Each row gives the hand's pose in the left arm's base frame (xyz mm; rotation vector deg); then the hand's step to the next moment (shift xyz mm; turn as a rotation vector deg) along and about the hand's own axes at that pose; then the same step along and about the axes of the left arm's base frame.
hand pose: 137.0 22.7 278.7 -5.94 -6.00 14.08
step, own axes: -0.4 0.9 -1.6 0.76 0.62 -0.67
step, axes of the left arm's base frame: -0.4 0.6 -1.7 0.66 0.73 -0.67
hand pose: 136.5 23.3 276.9 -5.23 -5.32 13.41
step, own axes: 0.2 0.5 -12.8 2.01 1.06 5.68
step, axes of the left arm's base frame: 1.4 -0.5 -12.7 1.12 1.95 5.69
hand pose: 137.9 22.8 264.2 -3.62 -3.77 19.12
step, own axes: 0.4 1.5 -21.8 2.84 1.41 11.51
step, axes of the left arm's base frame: 1.5 0.4 -21.8 1.36 2.85 11.51
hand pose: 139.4 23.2 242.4 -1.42 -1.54 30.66
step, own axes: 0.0 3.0 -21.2 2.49 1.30 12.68
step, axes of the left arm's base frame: -0.8 2.2 -21.3 1.07 2.60 12.68
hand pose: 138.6 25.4 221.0 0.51 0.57 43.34
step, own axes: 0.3 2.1 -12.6 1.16 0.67 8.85
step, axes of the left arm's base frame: -1.4 1.8 -12.6 0.49 1.24 8.85
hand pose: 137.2 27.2 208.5 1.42 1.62 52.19
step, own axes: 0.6 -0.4 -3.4 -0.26 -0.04 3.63
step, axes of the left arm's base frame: 0.6 0.3 -3.4 0.00 -0.26 3.63
